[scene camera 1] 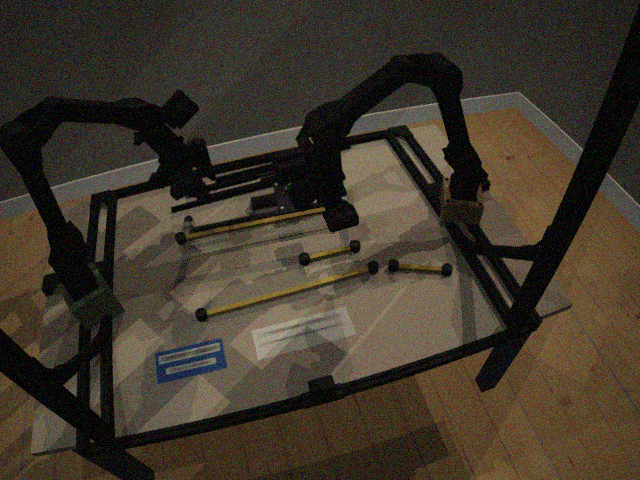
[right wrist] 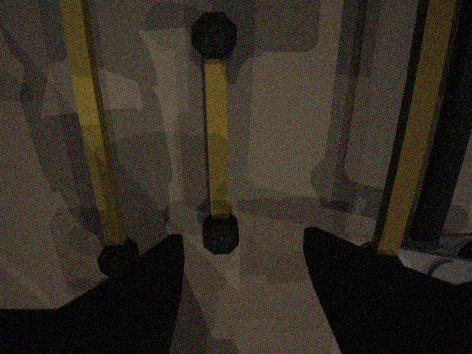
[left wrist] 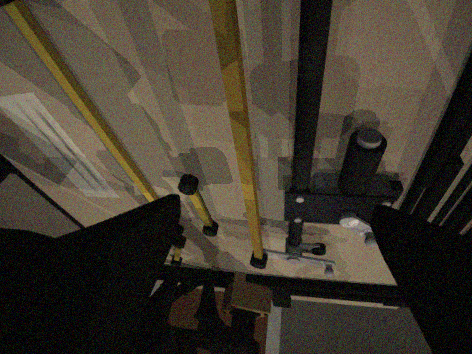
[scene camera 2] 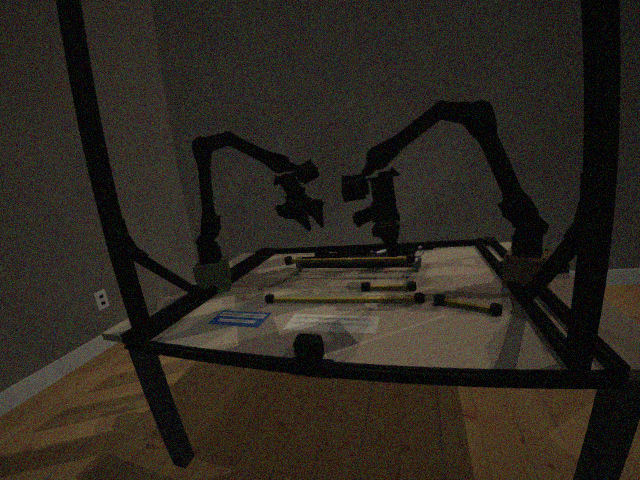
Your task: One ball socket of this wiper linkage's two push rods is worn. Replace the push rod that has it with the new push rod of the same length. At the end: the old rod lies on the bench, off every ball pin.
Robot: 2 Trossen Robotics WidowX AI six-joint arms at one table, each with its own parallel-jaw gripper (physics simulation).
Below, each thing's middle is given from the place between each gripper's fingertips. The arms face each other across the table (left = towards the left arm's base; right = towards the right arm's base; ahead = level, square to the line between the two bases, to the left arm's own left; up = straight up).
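Wiper linkage (scene camera 1: 280, 197): 13 cm to the left of my right hand, 17 cm ahead of it, 7 cm below it.
Counted from my left hand, the wiper linkage is 110 mm to the right, 30 mm ahead and 120 mm below. By its middle, the wiper linkage is nearer to my left hand than to my right hand.
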